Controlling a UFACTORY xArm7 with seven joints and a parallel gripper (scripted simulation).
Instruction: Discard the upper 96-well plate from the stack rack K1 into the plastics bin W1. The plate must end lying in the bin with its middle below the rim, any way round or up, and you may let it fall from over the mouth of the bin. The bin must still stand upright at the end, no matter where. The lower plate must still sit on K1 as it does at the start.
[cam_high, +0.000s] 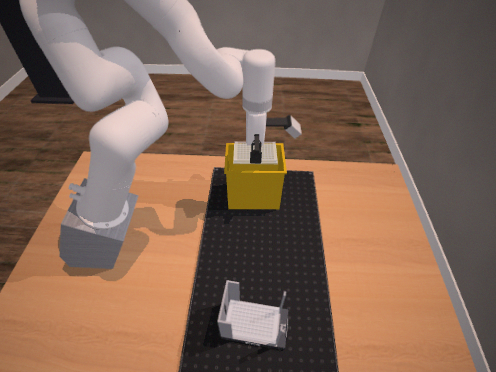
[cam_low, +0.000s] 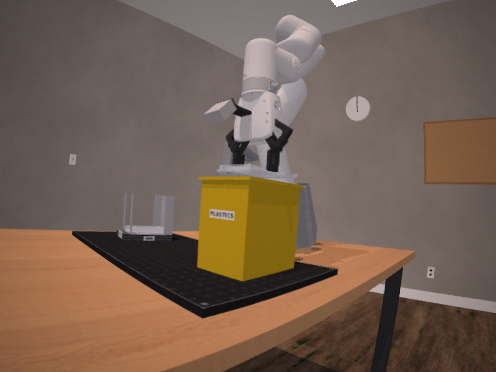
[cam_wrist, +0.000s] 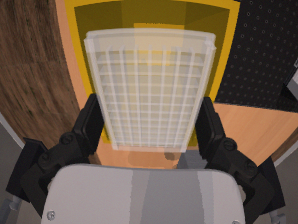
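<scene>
My hand is 12 cm above the yellow plastics bin W1.
</scene>
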